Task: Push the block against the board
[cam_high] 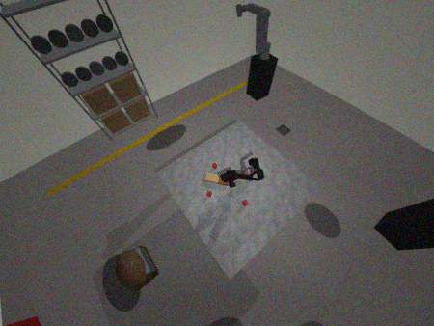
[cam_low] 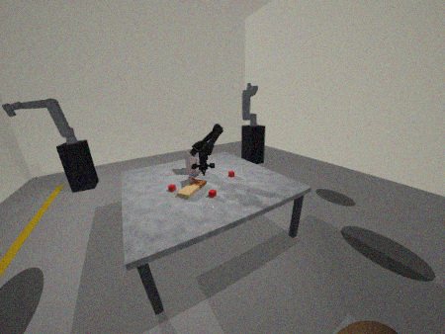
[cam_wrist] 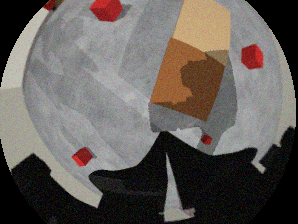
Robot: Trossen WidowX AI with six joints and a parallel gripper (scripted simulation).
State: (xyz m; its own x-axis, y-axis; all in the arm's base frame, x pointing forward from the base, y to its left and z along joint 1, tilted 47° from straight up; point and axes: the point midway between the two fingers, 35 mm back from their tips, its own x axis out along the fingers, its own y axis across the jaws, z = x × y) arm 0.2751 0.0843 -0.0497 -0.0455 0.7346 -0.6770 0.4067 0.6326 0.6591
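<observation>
Right now the square block is 7 cm to the right of my gripper tip, 5 cm below it and 3 cm ahead of it. The rest, counted from my gripper tip: tan board: 17 cm to the right, 12 cm ahead, 5 cm below.
</observation>
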